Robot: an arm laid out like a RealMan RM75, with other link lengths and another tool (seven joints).
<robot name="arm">
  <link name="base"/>
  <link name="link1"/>
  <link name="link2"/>
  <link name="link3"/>
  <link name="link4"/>
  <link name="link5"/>
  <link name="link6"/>
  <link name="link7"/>
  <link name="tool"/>
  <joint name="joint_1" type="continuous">
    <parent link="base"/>
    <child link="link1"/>
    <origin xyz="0 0 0.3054" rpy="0 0 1.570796"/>
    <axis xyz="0 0 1"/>
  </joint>
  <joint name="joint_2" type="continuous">
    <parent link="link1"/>
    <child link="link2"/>
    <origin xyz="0 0 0" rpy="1.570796 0 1.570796"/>
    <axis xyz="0 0 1"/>
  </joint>
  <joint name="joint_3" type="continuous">
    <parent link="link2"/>
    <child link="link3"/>
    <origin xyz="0 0.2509 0" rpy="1.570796 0 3.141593"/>
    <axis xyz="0 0 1"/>
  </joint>
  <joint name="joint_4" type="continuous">
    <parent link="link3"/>
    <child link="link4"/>
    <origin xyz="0 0 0" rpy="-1.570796 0 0"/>
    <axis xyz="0 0 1"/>
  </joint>
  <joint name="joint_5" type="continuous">
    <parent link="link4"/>
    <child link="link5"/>
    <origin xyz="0 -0.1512 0" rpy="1.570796 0 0"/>
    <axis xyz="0 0 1"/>
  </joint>
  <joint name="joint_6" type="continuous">
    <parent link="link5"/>
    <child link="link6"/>
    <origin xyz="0 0 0" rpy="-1.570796 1.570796 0"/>
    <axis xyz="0 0 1"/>
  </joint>
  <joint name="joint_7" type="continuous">
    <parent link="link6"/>
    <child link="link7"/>
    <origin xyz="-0.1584 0 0" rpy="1.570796 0 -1.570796"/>
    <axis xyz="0 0 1"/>
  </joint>
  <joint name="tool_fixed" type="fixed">
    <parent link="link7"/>
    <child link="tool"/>
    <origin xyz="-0.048 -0.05 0.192" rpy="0.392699 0 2.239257"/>
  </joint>
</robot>
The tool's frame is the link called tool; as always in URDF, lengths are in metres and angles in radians. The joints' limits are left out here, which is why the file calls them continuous.
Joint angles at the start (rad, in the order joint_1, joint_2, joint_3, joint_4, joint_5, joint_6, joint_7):
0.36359, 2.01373, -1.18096, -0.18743, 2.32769, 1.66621, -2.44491
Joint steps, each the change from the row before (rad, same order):
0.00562, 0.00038, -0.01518, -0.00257, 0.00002, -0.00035, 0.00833
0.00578, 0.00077, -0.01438, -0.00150, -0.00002, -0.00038, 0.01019
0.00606, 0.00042, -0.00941, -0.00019, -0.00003, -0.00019, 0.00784
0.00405, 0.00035, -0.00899, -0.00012, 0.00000, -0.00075, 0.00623
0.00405, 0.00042, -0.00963, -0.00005, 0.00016, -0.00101, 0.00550
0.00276, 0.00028, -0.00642, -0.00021, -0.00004, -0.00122, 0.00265
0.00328, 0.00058, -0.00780, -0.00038, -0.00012, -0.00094, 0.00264
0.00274, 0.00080, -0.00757, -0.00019, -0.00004, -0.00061, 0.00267
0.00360, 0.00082, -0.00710, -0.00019, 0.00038, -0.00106, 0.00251
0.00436, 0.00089, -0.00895, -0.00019, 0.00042, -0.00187, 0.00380
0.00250, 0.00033, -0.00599, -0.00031, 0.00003, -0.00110, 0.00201
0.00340, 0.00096, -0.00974, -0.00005, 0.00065, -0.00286, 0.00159
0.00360, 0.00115, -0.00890, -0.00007, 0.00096, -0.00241, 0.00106
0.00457, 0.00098, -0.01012, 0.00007, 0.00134, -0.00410, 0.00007
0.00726, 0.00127, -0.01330, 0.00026, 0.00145, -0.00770, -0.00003
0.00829, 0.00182, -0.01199, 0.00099, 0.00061, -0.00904, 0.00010
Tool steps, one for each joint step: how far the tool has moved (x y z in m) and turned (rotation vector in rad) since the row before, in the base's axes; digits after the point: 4 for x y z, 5 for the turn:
-0.0044, -0.0011, -0.0049, -0.01726, 0.00043, 0.01154
-0.0040, -0.0010, -0.0049, -0.01860, 0.00233, 0.00981
-0.0033, -0.0004, -0.0033, -0.01337, 0.00227, 0.00767
-0.0023, -0.0005, -0.0032, -0.01196, 0.00094, 0.00539
-0.0023, -0.0006, -0.0034, -0.01195, 0.00019, 0.00552
-0.0015, -0.0004, -0.0024, -0.00731, -0.00094, 0.00380
-0.0021, -0.0007, -0.0028, -0.00853, -0.00111, 0.00532
-0.0019, -0.0008, -0.0028, -0.00845, -0.00060, 0.00475
-0.0020, -0.0005, -0.0025, -0.00765, -0.00058, 0.00492
-0.0023, -0.0006, -0.0033, -0.01012, -0.00084, 0.00532
-0.0014, -0.0005, -0.0021, -0.00638, -0.00123, 0.00371
-0.0018, -0.0007, -0.0036, -0.00913, -0.00290, 0.00446
-0.0019, -0.0007, -0.0032, -0.00786, -0.00237, 0.00477
-0.0020, -0.0004, -0.0036, -0.00788, -0.00434, 0.00500
-0.0025, -0.0001, -0.0052, -0.01054, -0.00737, 0.00598
-0.0024, 0.0002, -0.0055, -0.01067, -0.00766, 0.00504

